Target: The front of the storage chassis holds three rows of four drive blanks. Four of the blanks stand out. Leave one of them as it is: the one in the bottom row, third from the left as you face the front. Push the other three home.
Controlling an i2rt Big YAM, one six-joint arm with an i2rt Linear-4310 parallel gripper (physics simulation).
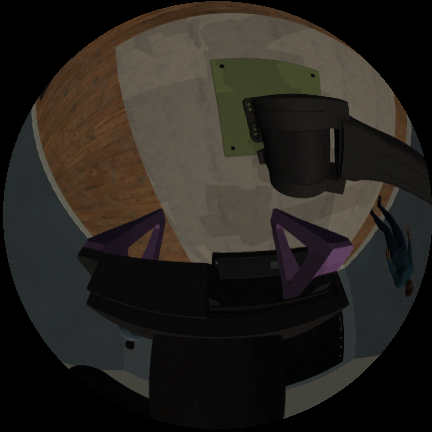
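Seen in the pictures: gripper, fingertip midpoint: (217, 214); arm's base, origin of the base link: (278, 116).
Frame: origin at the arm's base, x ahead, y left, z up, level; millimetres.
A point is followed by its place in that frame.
My gripper (217, 214) @[x 34, y -116, z 189 mm] is open, with its two purple fingers wide apart and nothing between them. The grey work surface shows beyond the fingertips. A dark upright structure (320, 347) @[x 518, y 120, z 413 mm], with small light dots down its right edge, shows low on the right, partly hidden behind the gripper body. It is too dark to tell whether it is the storage chassis. No drive blanks can be made out, so I cannot tell which of them stand out or how the fingers lie relative to them.
A grey table top (165, 120) @[x -40, y -217, z -43 mm] lies beyond the fingers. A green plate (235, 110) @[x -21, y -75, z 0 mm] with dark holes in its corners lies on it, partly covered by the black arm (300, 150) @[x 0, y -35, z 166 mm]. Wooden floor (85, 165) shows at the left. A person (400, 255) shows at the right, another (130, 340) low left.
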